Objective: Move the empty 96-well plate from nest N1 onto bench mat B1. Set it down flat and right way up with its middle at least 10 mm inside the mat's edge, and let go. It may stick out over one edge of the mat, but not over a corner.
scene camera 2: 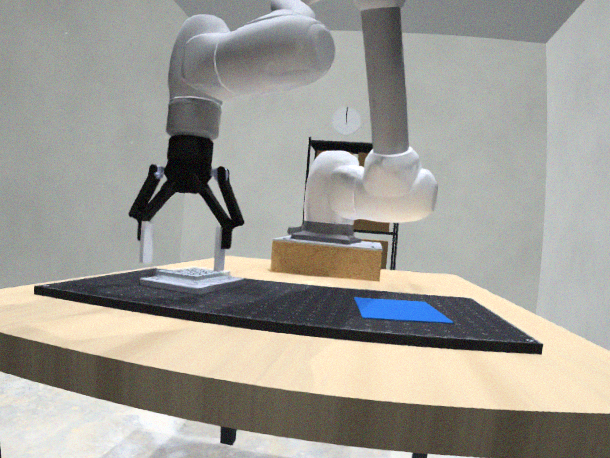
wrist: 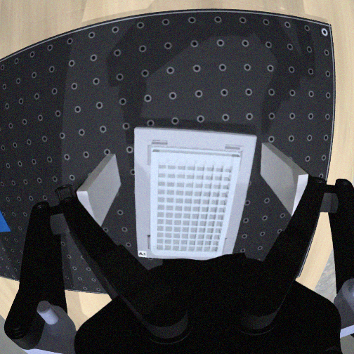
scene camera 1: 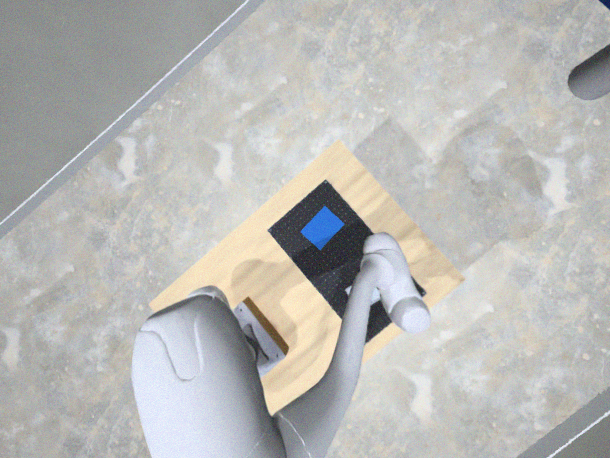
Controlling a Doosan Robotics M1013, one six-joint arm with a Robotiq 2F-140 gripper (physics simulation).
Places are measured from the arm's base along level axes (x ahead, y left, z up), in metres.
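Pixels of known places: gripper, between the fingertips: [scene camera 2: 180, 266]; arm's base, origin of its link: [scene camera 2: 327, 240].
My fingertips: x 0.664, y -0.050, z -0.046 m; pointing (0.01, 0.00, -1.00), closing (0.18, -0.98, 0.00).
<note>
Ahead of a thing's pixels: the offset from my fingertips to its top centre. Level surfaces: height alone.
The pale 96-well plate {dx -0.057, dy -0.009, dz -0.012 m} [scene camera 2: 194, 272] [wrist: 192, 205] lies flat, wells up, in the light grey nest N1 {dx -0.057, dy -0.009, dz -0.023 m} [scene camera 2: 172, 285] [wrist: 142, 200]. In scene camera 1 the arm hides most of the plate and nest. My gripper [scene camera 2: 182, 265] [wrist: 189, 163] is open and empty, pointing down. Its fingertips are low, slightly above the plate, one off each long side, with gaps to the nest in the wrist view. The blue bench mat B1 {dz -0.036 m} [scene camera 1: 322, 227] [scene camera 2: 402, 310] [wrist: 3, 223] lies flat, apart from the nest; a corner of it shows in the wrist view.
The black perforated board {dz -0.038 m} [scene camera 1: 325, 260] [scene camera 2: 300, 310] [wrist: 200, 107] carries nest and mat on the wooden table {dz -0.051 m} [scene camera 1: 400, 215] [scene camera 2: 250, 362]. The arm's base stands on a wooden-sided block [scene camera 1: 267, 327] [scene camera 2: 325, 260] behind the board in scene camera 2. A dark shelf frame stands beyond.
</note>
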